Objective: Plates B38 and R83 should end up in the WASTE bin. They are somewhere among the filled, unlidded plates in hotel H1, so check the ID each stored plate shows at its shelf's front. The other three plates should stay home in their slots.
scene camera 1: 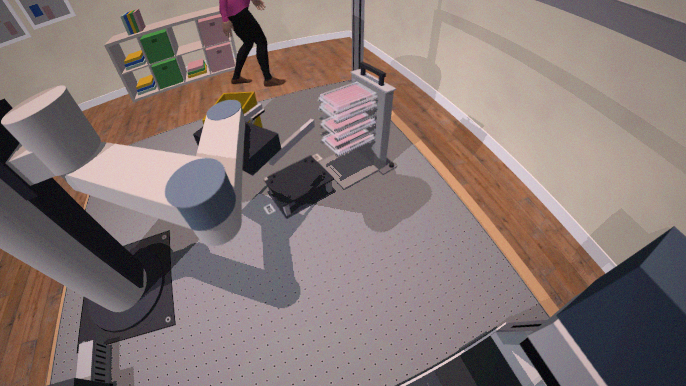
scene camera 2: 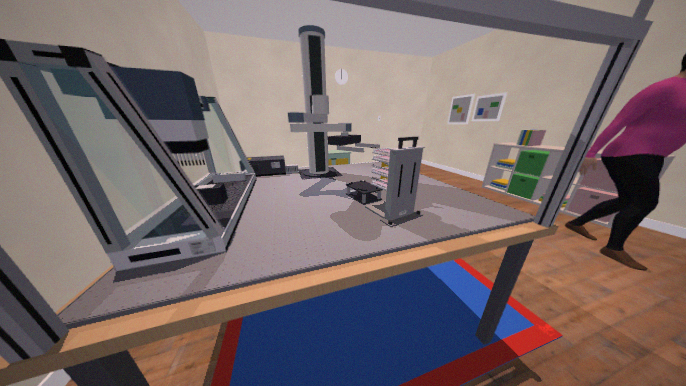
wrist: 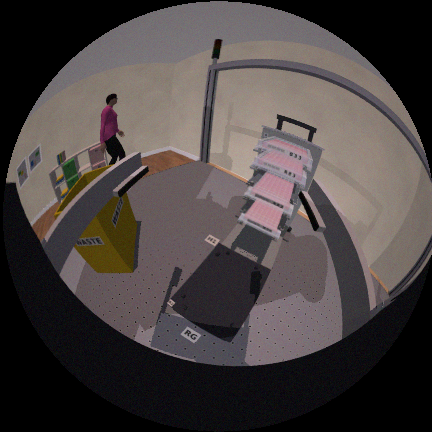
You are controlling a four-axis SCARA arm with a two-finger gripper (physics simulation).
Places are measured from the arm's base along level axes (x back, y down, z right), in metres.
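Where they show: gripper, between the fingertips: (scene camera 1: 285,114) (scene camera 2: 372,148) (wrist: 222,167); arm's base, origin of its link: (scene camera 1: 128,289) (scene camera 2: 319,174).
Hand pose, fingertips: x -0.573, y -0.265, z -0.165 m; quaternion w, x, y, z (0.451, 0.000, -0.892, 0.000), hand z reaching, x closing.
Things, the pixels of their top centre, and the offset from my fingertips. "*": a spot on its surface instead.
- top plate, centre of its top: (wrist: 289,144) (scene camera 1: 348,93) (scene camera 2: 391,150) dx -0.169, dy -0.013, dz -0.004 m
- third plate, centre of its top: (wrist: 276,184) (scene camera 1: 348,119) (scene camera 2: 389,170) dx -0.169, dy +0.071, dz -0.004 m
- lowest plate, centre of its top: (wrist: 268,206) (scene camera 1: 348,135) (scene camera 2: 388,183) dx -0.169, dy +0.127, dz -0.004 m
- yellow WASTE bin, centre of its top: (wrist: 85,184) (scene camera 1: 229,105) dx +0.138, dy +0.053, dz -0.228 m
- large framed machine, a spot on its surface: (scene camera 1: 625,310) * dx -0.125, dy -0.198, dz +0.653 m
Hotel H1 (scene camera 1: 385,125) (scene camera 2: 402,185) (wrist: 316,155) holds several pink-filled, unlidded plates stacked on its shelves. In the wrist view the top plate (wrist: 285,149) shows an ID that reads B33. The plate below it (wrist: 280,163) shows an ID that looks like R83. The IDs of the third plate (wrist: 272,189) and the lowest plate (wrist: 262,214) are too small to read. The yellow WASTE bin (scene camera 1: 237,100) (wrist: 112,252) stands left of the hotel in the wrist view. My gripper (scene camera 1: 288,114) (scene camera 2: 371,148) (wrist: 222,167) is open and empty, in front of the hotel, between it and the bin.
A black stand (scene camera 1: 300,177) (scene camera 2: 364,188) (wrist: 220,290), with an RG label beside it, stands before the hotel. A large framed machine (scene camera 1: 625,310) (scene camera 2: 160,105) stands at another table edge. A person (scene camera 1: 250,35) (scene camera 2: 635,150) (wrist: 110,125) is beyond the table, near shelves.
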